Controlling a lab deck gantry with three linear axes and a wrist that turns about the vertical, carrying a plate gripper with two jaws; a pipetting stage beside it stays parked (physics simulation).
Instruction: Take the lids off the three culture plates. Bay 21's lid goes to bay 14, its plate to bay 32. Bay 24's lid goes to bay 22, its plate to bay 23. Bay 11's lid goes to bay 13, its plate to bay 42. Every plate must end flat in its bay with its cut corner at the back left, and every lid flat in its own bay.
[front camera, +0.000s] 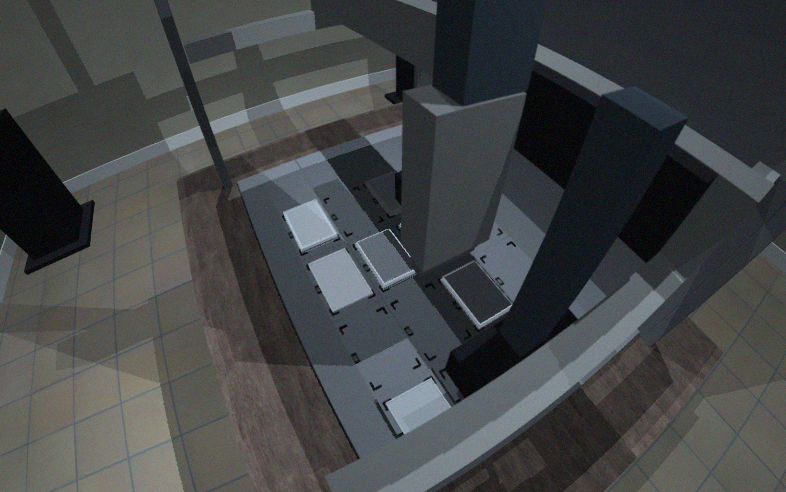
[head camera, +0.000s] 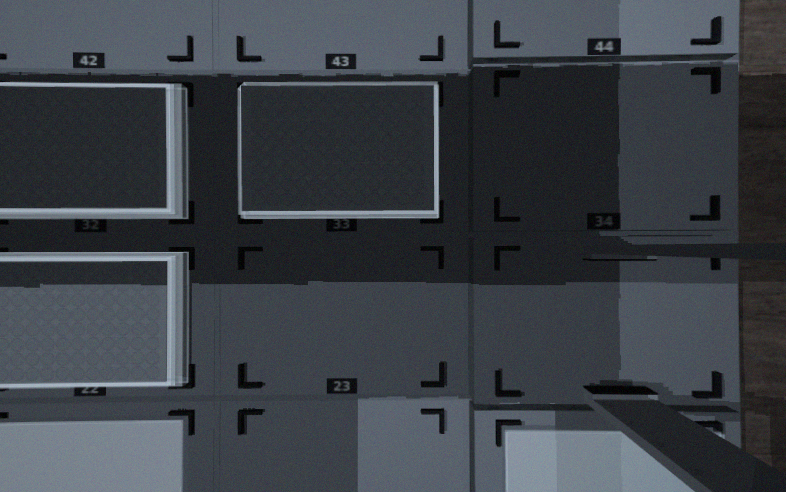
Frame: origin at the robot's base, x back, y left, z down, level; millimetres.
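Seen in the pictures: gripper, between the fingertips: (head camera: 613, 322); robot's base, origin of its link: (front camera: 284, 216).
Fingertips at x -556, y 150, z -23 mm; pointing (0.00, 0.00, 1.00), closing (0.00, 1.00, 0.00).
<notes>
Pixels of each thing's top centre, then the offset from my fingertips to it.
- pale-rimmed piece, centre of its top: (head camera: 70, 321) (front camera: 386, 254) dx +328, dy +0, dz +9 mm
- pale lid, centre of its top: (front camera: 429, 423) dx +0, dy -107, dz +1 mm
- dark-looking rimmed plate, centre of its top: (head camera: 337, 148) (front camera: 477, 290) dx +164, dy +107, dz +9 mm
My gripper (head camera: 620, 322) is low over bay 24, its jaws drawn in to less than a plate's depth with nothing between them; the front rail hides its fingertips in the front view. No plate shows in bay 24 or bay 23. A pale-rimmed piece (head camera: 84, 322) (front camera: 385, 258) lies flat in bay 22. A rimmed plate (head camera: 81, 147) lies in bay 32. A pale lid (head camera: 556, 464) (front camera: 417, 403) lies in bay 14, partly behind a finger in the head view. A pale piece (front camera: 311, 224) sits in bay 11. Cut corners are too unclear to tell.
A dark-looking rimmed plate (head camera: 339, 147) (front camera: 476, 292) sits in bay 33. A pale piece (front camera: 341, 279) (head camera: 92, 458) lies in bay 12, and a dim one (front camera: 379, 194) in bay 31. The grey stage block (front camera: 452, 185) and front rail (front camera: 493, 429) hide parts of the deck.
</notes>
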